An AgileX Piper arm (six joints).
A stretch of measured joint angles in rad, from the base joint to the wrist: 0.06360, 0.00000, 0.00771, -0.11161, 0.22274, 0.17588; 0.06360, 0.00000, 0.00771, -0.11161, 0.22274, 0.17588; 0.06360, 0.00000, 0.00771, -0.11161, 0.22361, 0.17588; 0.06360, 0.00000, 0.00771, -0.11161, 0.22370, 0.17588; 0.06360, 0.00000, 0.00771, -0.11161, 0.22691, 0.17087; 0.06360, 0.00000, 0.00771, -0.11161, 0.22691, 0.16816; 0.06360, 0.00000, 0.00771, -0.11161, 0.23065, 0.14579; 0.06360, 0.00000, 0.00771, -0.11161, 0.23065, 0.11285; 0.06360, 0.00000, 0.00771, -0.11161, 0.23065, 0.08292; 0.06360, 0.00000, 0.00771, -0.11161, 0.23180, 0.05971; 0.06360, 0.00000, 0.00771, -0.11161, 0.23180, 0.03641; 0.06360, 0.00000, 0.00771, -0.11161, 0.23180, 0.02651
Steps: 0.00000, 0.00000, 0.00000, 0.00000, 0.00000, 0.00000; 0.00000, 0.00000, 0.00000, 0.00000, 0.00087, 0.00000; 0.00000, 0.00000, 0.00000, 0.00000, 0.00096, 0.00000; 0.00000, 0.00000, 0.00000, 0.00000, 0.00417, -0.00501; 0.00000, 0.00000, 0.00000, 0.00000, 0.00417, -0.00772; 0.00000, 0.00000, 0.00000, 0.00000, 0.00791, -0.03009; 0.00000, 0.00000, 0.00000, 0.00000, 0.00791, -0.06303; 0.00000, 0.00000, 0.00000, 0.00000, 0.00791, -0.09296; 0.00000, 0.00000, 0.00000, 0.00000, 0.00906, -0.11617; 0.00000, 0.00000, 0.00000, 0.00000, 0.00906, -0.13947; 0.00000, 0.00000, 0.00000, 0.00000, 0.00906, -0.14937
